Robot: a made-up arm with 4 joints. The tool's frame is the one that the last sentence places.
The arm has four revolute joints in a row. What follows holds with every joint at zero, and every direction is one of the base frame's. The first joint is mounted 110 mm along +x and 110 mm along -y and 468 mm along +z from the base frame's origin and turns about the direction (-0.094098, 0.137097, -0.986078), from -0.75 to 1.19 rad. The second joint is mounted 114 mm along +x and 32 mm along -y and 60 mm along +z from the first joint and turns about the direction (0.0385, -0.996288, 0.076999), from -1.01 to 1.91 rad. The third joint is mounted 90 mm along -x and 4 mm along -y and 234 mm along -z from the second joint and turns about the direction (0.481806, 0.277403, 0.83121), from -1 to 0.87 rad. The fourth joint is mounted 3 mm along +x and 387 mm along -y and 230 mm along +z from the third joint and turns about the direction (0.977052, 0.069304, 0.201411), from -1.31 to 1.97 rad. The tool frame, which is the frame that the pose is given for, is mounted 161 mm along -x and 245 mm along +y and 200 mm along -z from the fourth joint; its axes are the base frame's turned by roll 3.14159, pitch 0 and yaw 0 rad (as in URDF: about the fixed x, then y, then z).
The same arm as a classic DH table. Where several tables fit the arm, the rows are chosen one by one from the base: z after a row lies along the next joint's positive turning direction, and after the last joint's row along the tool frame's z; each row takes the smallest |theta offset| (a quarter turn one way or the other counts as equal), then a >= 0, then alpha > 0; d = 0 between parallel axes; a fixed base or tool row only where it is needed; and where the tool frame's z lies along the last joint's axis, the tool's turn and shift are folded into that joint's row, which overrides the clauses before.
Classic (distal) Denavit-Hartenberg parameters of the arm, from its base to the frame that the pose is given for. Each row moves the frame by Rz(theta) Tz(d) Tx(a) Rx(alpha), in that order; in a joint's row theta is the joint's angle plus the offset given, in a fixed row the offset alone. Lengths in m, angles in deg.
base (fixed): theta offset 34.46, d -0.4390, a 0.0284, alpha -170.43
joint 1: theta offset 33.02, d -0.9884, a 0.1070, alpha -102.48
joint 2: theta offset -24.90, d -0.0403, a 0.0391, alpha -101.18
joint 3: theta offset 81.33, d -0.1276, a -0.4398, alpha 48.90
joint 4: theta offset 18.78, d -0.2055, a 0.2558, alpha 101.62
tool (fixed): theta offset 94.06, d 0.1705, a 0.0000, alpha 0.00
Joint limits (deg, base to tool): -42.97..68.18 -57.87..109.43 -57.30..49.85 -75.06..112.87

